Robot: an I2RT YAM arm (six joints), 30 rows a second.
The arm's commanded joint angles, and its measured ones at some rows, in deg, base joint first. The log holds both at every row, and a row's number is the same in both.
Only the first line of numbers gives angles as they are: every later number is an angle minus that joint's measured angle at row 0.
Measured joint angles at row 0:
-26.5, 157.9, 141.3, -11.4, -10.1, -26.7
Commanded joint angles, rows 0 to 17:
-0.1, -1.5, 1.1, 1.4, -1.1, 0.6
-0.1, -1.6, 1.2, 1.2, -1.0, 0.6
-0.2, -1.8, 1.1, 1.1, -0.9, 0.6
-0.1, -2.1, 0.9, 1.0, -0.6, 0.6
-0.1, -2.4, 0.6, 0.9, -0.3, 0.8
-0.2, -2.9, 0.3, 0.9, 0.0, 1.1
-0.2, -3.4, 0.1, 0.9, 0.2, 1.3
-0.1, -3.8, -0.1, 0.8, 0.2, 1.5
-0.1, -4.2, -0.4, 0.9, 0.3, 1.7
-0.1, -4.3, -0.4, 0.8, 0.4, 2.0
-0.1, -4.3, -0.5, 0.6, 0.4, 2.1
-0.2, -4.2, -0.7, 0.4, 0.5, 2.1
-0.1, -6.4, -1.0, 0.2, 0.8, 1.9
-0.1, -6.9, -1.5, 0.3, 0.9, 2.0
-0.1, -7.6, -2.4, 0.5, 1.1, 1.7
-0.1, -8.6, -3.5, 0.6, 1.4, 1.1
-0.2, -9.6, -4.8, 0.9, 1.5, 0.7
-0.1, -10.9, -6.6, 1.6, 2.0, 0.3
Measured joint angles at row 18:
0.0, -6.0, -4.5, 0.0, 1.3, 1.2
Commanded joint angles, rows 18 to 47:
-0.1, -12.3, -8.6, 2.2, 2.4, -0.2
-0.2, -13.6, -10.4, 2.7, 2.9, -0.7
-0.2, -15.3, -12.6, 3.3, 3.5, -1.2
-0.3, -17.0, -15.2, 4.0, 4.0, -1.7
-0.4, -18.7, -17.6, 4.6, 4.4, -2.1
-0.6, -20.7, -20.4, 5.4, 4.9, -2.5
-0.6, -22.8, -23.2, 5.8, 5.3, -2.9
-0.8, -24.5, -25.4, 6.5, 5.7, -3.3
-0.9, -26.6, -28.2, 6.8, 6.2, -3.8
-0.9, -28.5, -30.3, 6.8, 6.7, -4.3
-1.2, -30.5, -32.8, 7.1, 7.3, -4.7
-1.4, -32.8, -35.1, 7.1, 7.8, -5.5
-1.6, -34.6, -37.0, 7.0, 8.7, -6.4
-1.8, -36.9, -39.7, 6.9, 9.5, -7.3
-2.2, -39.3, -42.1, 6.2, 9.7, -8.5
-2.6, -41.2, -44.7, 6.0, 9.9, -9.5
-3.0, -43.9, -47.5, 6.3, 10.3, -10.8
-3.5, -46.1, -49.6, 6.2, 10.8, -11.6
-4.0, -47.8, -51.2, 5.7, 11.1, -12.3
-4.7, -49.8, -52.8, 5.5, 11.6, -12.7
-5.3, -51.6, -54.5, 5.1, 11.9, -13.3
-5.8, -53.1, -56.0, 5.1, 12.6, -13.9
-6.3, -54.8, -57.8, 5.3, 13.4, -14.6
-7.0, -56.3, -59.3, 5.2, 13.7, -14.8
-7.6, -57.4, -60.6, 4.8, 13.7, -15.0
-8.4, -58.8, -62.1, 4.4, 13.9, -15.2
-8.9, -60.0, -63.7, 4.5, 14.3, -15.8
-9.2, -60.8, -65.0, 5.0, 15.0, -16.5
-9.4, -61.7, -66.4, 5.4, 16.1, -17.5
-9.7, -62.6, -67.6, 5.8, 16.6, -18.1
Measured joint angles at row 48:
-9.3, -61.2, -64.6, 5.3, 14.4, -14.7
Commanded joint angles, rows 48 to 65:
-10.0, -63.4, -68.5, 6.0, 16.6, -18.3
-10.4, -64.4, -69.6, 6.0, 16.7, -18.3
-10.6, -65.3, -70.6, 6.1, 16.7, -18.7
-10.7, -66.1, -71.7, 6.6, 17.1, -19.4
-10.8, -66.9, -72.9, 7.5, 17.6, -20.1
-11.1, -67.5, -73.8, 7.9, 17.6, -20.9
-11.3, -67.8, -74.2, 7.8, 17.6, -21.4
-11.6, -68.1, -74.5, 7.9, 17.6, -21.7
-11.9, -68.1, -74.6, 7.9, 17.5, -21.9
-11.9, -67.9, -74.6, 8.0, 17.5, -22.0
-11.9, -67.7, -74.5, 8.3, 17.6, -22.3
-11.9, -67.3, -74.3, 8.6, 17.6, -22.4
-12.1, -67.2, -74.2, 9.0, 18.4, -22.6
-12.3, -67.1, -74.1, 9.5, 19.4, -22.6
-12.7, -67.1, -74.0, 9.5, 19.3, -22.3
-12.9, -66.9, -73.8, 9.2, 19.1, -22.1
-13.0, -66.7, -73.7, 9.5, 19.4, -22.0
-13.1, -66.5, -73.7, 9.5, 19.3, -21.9
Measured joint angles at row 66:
-12.5, -66.8, -74.4, 7.8, 18.5, -21.2
